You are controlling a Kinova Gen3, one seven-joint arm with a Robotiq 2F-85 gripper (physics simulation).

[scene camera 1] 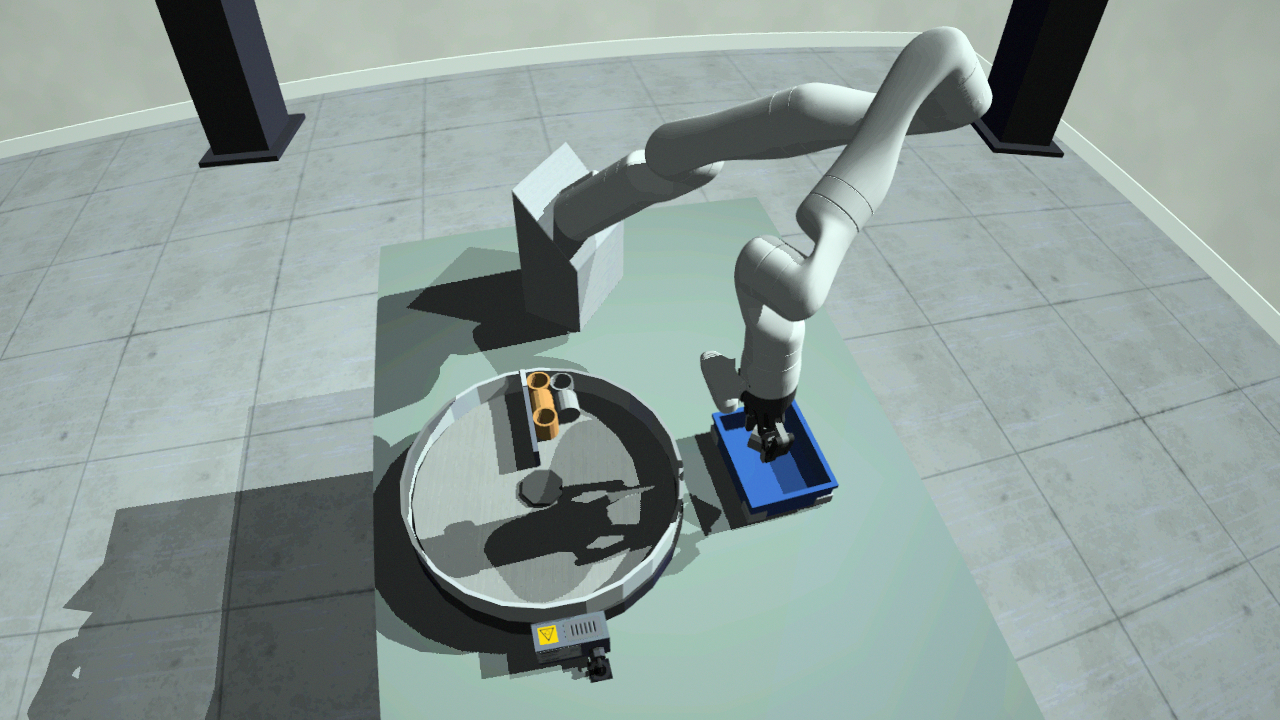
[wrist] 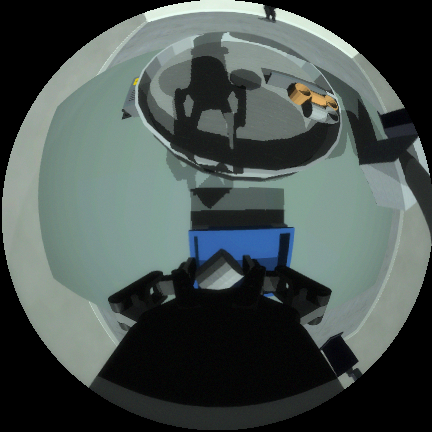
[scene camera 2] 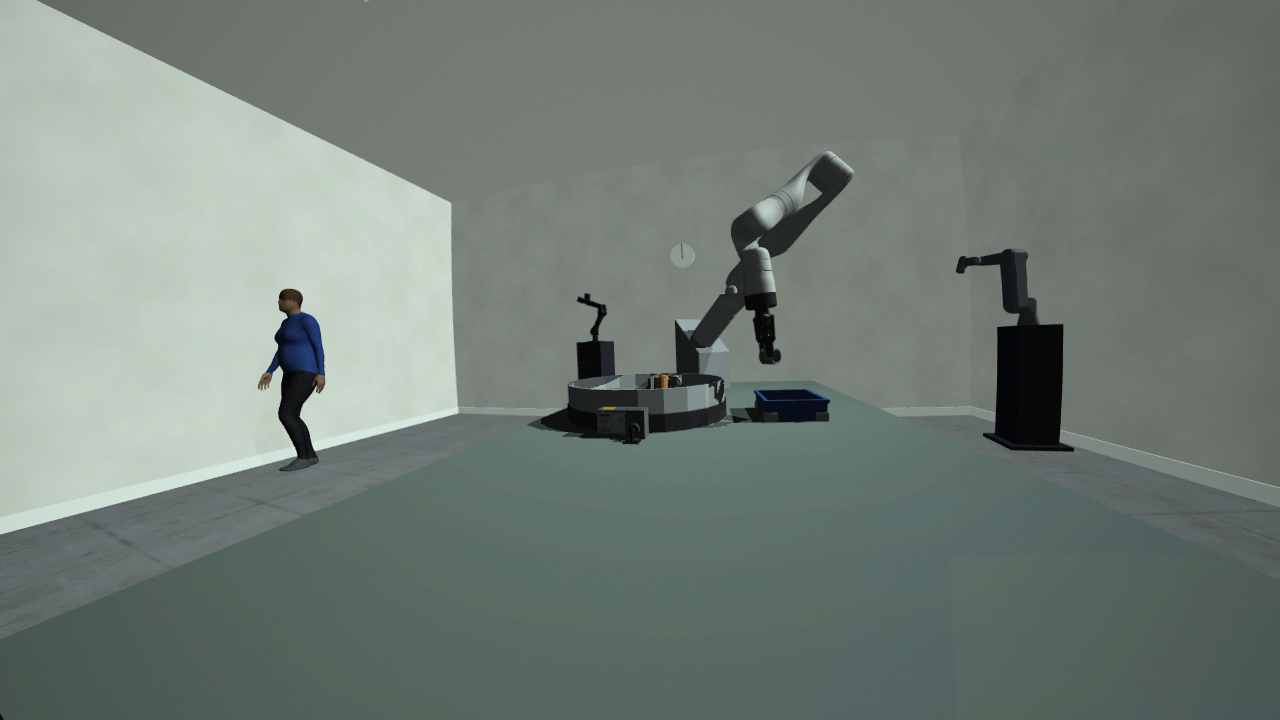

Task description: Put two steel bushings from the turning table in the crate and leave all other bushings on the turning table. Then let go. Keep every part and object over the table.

Labels:
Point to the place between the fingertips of my gripper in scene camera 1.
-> At 759, 443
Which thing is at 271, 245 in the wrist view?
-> A blue crate.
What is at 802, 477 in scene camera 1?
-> A blue crate.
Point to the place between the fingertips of my gripper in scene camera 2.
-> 767, 359

